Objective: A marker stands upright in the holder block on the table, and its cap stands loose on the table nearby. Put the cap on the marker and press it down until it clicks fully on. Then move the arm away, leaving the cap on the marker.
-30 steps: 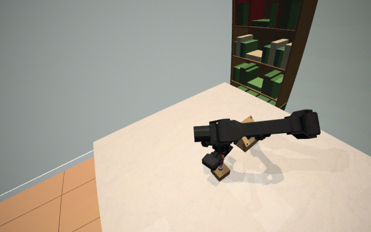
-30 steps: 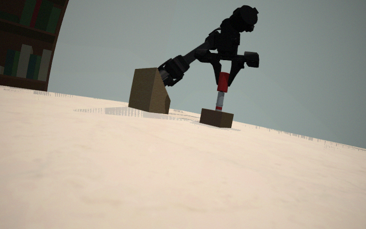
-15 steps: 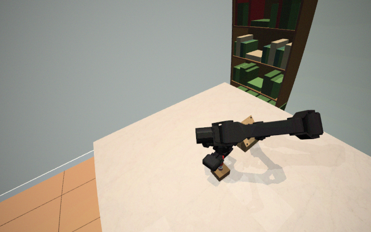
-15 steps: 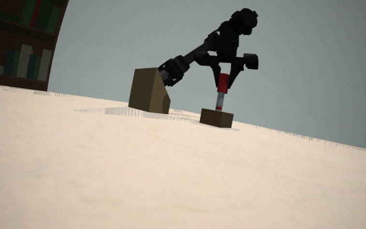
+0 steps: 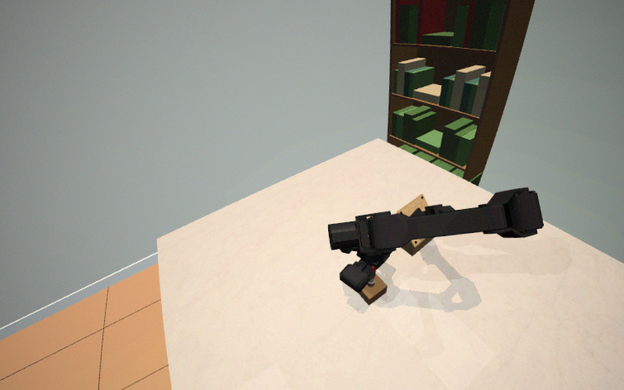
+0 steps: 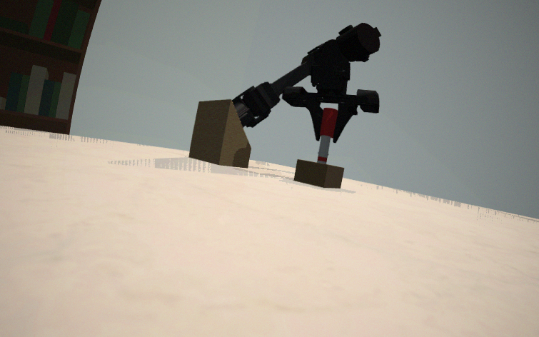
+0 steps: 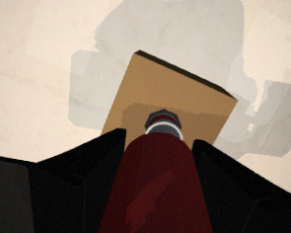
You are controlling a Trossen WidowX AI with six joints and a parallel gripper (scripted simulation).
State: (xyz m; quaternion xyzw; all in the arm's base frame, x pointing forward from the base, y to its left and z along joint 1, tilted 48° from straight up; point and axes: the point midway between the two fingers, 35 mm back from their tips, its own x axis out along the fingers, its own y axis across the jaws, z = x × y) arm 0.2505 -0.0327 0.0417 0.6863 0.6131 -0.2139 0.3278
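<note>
Now: the red cap 4 cm above my gripper tip and 1 cm to the left of it. From my gripper tip the other things lie so: brown holder block: 6 cm below, 1 cm to the left.
</note>
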